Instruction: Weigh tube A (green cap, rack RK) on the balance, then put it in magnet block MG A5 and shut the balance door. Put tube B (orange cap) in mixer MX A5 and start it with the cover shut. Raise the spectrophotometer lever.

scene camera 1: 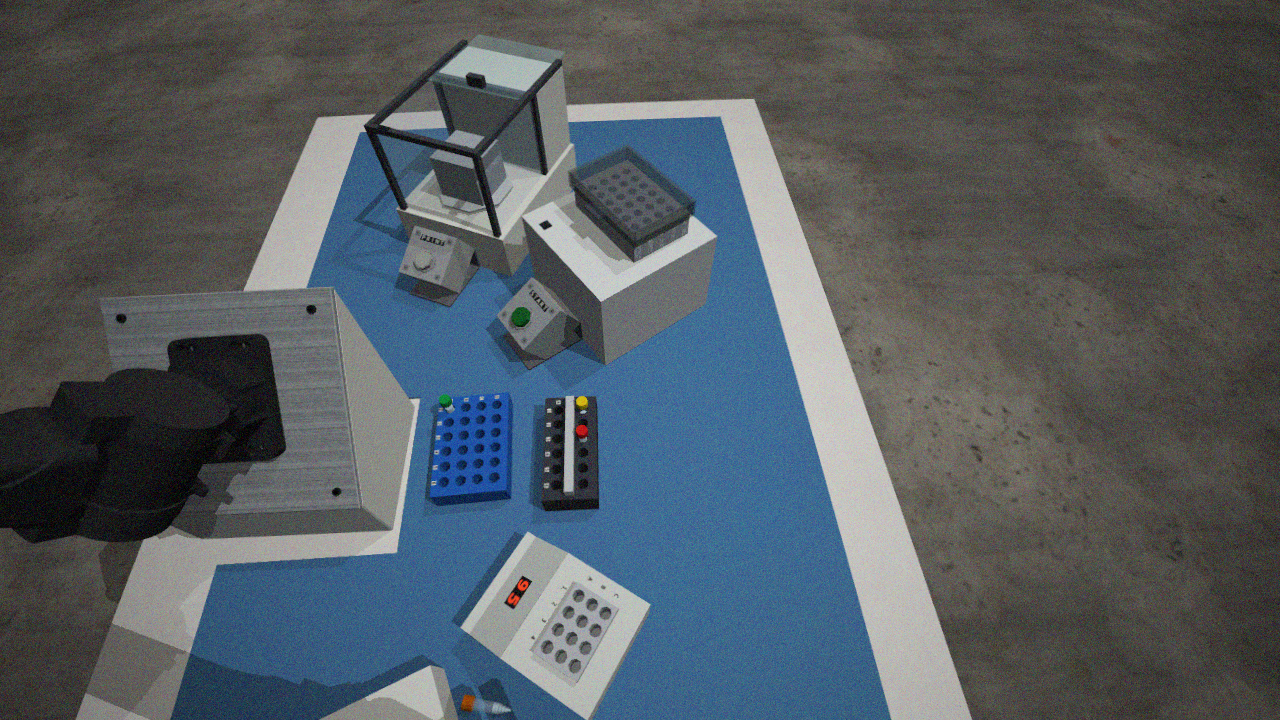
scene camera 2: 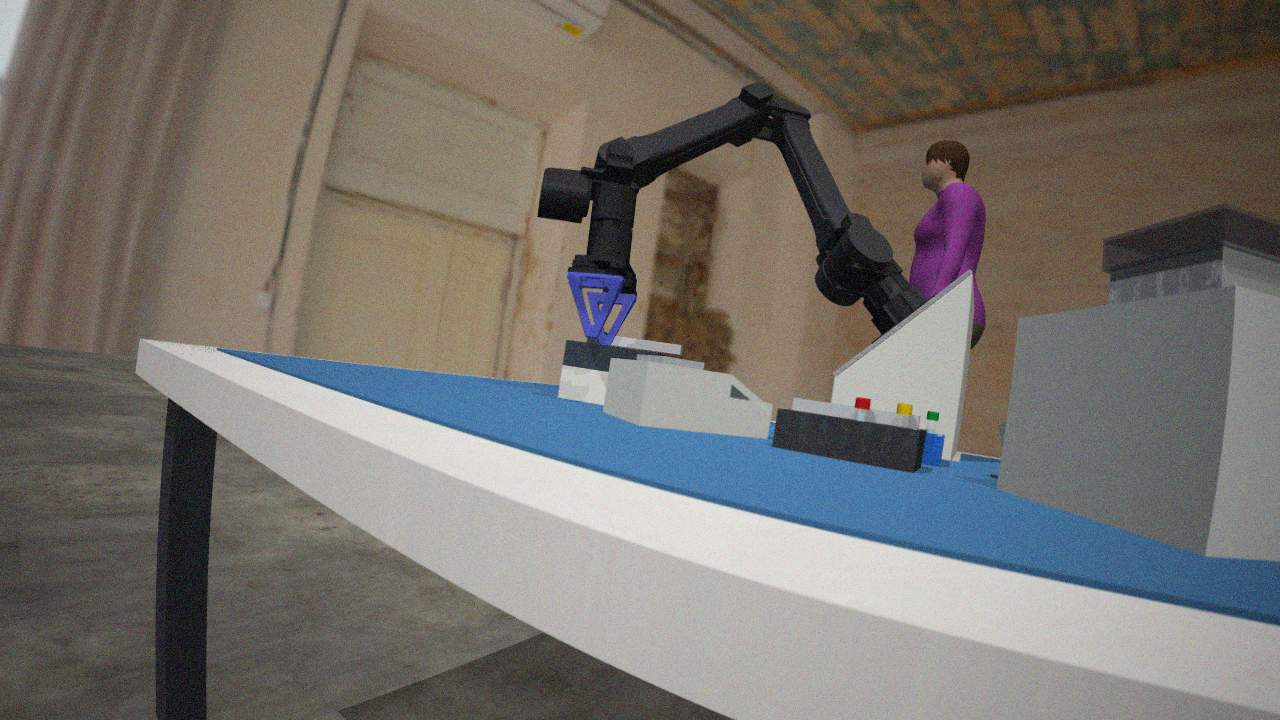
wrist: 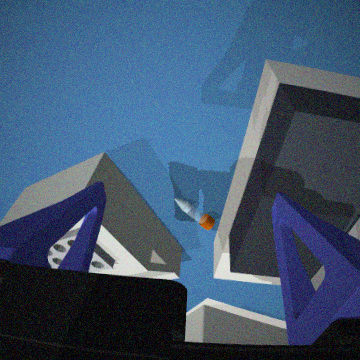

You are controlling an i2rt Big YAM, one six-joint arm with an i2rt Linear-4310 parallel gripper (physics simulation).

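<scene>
Tube B (scene camera 1: 469, 703) (wrist: 207, 221), with an orange cap, lies on its side on the blue mat between two white devices. My gripper (scene camera 2: 599, 342) (wrist: 188, 195) is open and empty, pointing down above tube B; its fingers stand either side of it in the wrist view. Tube A (scene camera 1: 445, 401) (scene camera 2: 932, 415), green-capped, stands in a corner of blue rack RK (scene camera 1: 471, 495). The black magnet block (scene camera 1: 570, 503) (scene camera 2: 845, 440) holds yellow- and red-capped tubes. The balance (scene camera 1: 458, 223) has a glass panel (scene camera 1: 496, 67) at its rear top. The mixer (scene camera 1: 657, 291) has its clear cover (scene camera 1: 631, 192) over its block. No lever is distinguishable.
A white block device (scene camera 1: 613, 617) (scene camera 2: 684, 394) (wrist: 145, 220) with a red display is beside tube B. A dark-recessed white device (scene camera 1: 393, 698) (wrist: 245, 155) is on its other side. The arm's pedestal (scene camera 1: 380, 447) (scene camera 2: 930, 376) (wrist: 240, 322) stands nearby. Two control boxes (scene camera 1: 435, 265) (scene camera 1: 539, 326) stand before the balance and mixer.
</scene>
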